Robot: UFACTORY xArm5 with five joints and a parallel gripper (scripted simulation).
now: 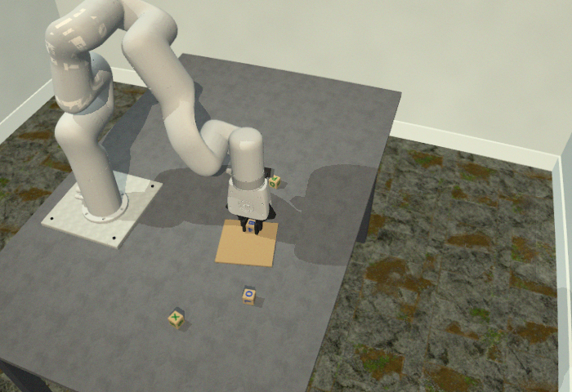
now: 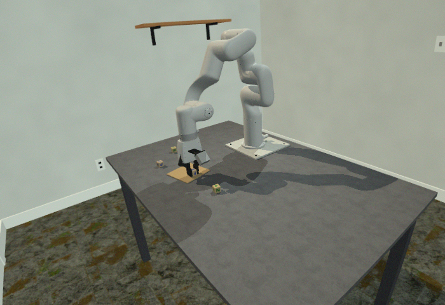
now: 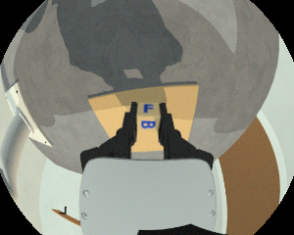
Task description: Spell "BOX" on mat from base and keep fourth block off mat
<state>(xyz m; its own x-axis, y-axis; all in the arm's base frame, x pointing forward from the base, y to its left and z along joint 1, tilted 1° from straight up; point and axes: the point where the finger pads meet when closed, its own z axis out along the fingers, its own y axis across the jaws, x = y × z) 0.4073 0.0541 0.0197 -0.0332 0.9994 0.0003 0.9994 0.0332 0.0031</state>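
My gripper is now 10 mm above the B block. Round my hand: X block 60 mm behind, 310 mm to the right, 10 mm below; then tan mat 40 mm to the right, 20 mm below; then O block 70 mm ahead, 200 mm to the right, 10 mm below.
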